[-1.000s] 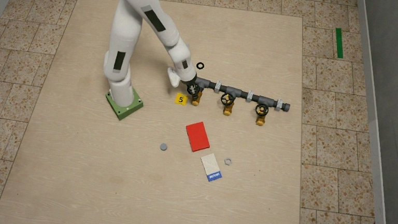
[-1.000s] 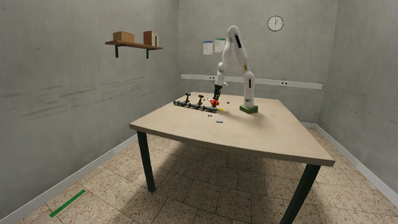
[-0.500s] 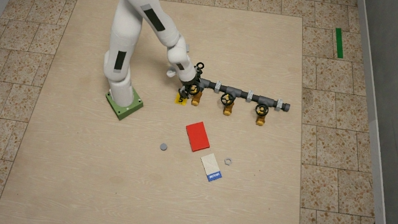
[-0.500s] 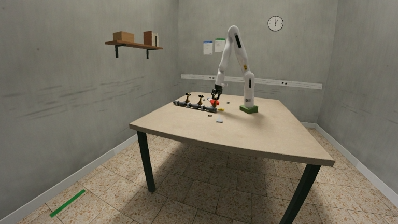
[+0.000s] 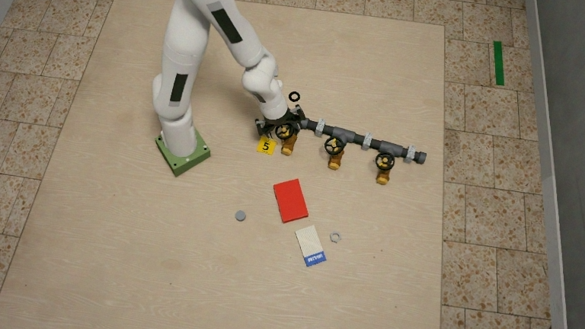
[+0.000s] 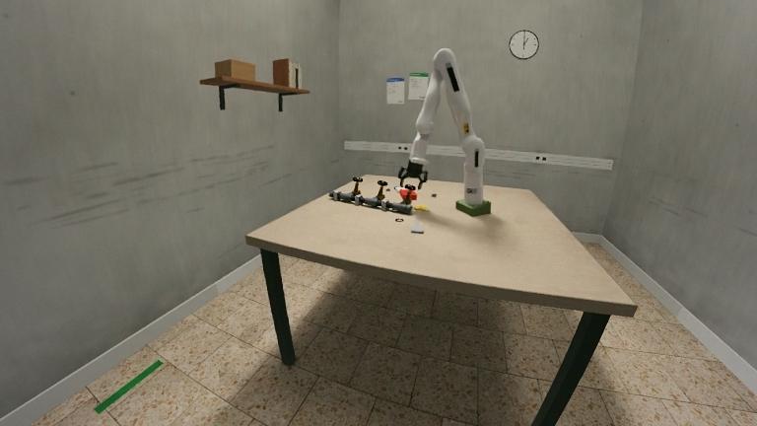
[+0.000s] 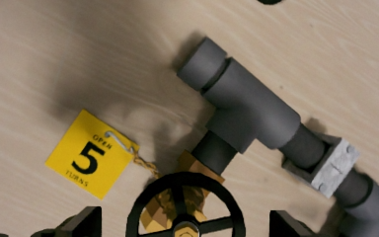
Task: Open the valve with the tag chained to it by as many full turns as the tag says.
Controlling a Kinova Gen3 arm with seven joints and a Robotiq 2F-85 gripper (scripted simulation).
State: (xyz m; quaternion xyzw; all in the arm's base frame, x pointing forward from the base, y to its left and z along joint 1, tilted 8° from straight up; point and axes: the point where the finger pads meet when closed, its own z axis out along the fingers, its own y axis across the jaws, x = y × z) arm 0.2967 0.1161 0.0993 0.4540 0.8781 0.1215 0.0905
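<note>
My hand is 11 cm above the yellow tag, 6 cm past it and 1 cm to the left of it. From my hand the other things lie so: blue card: 29 cm to the right, 19 cm ahead, 10 cm below; red block: 18 cm to the right, 10 cm below, 8 cm ahead; grey disc: 27 cm to the right, 10 cm below, 5 cm behind.
</note>
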